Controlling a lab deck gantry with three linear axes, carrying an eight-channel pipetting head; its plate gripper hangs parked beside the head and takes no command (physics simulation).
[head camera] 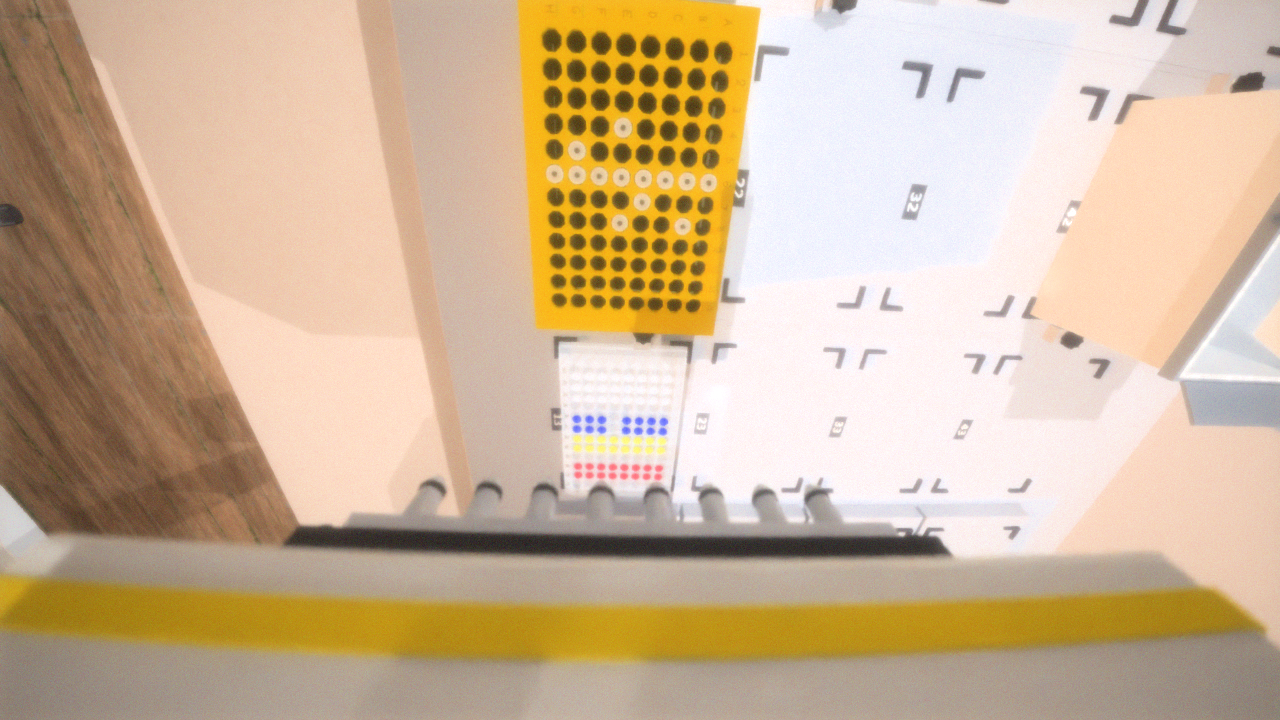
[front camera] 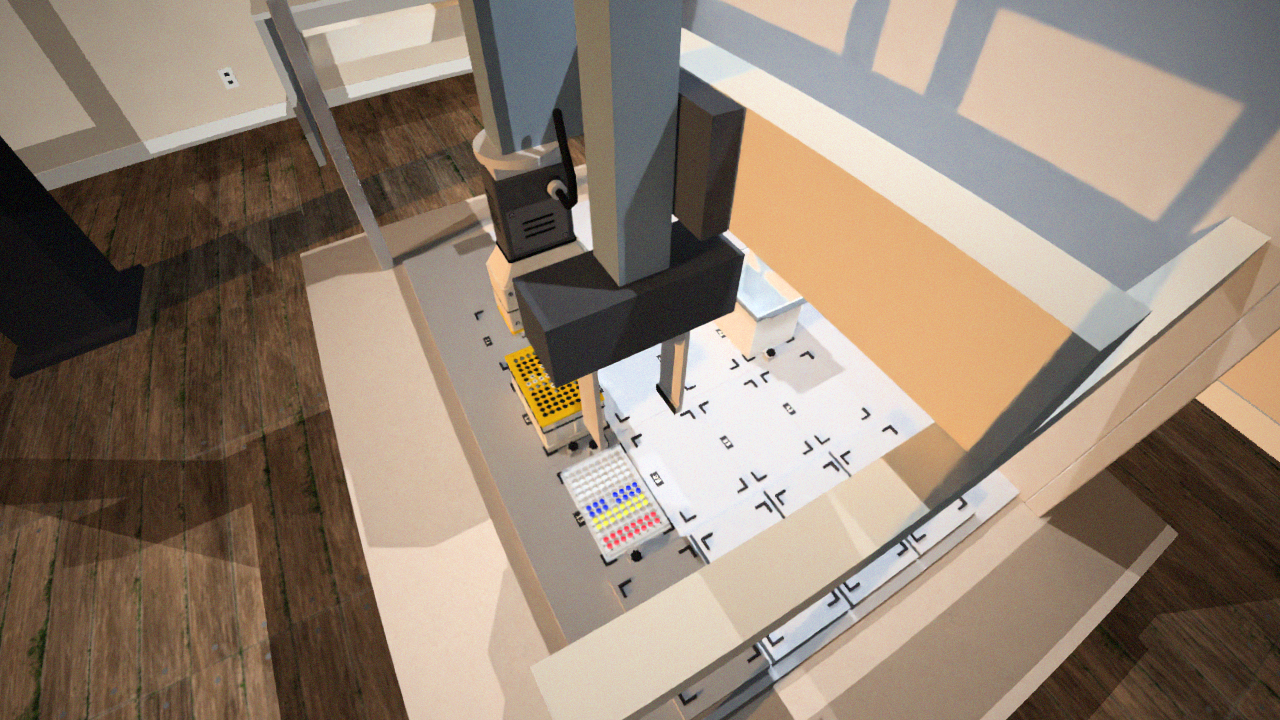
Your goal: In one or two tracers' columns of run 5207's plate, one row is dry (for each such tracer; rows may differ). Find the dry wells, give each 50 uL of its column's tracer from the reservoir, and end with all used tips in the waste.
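Note:
The white well plate (front camera: 615, 483) (head camera: 623, 358) has two blue, two yellow and two red columns. Both blue columns have a gap in the fourth row from the left in the head view; yellow and red look full. No run number is readable. The yellow tip rack (front camera: 577, 414) (head camera: 626, 320) shows dark openings, a line of eight pale rings and several single ones. The pipetting head (front camera: 535, 214) hangs beyond the rack; its eight nozzles (head camera: 601, 501) show no tips. The parked plate gripper (front camera: 633, 426) has its fingers apart, empty. I cannot make out the reservoir.
An open box with a pale blue rim (front camera: 767, 333) (head camera: 1230, 402) stands at the deck's far side; I cannot tell whether it is the waste. The dark gripper block (front camera: 640, 313) hangs low beside the pipetting head. A pale frame rail (front camera: 716, 617) crosses the near side.

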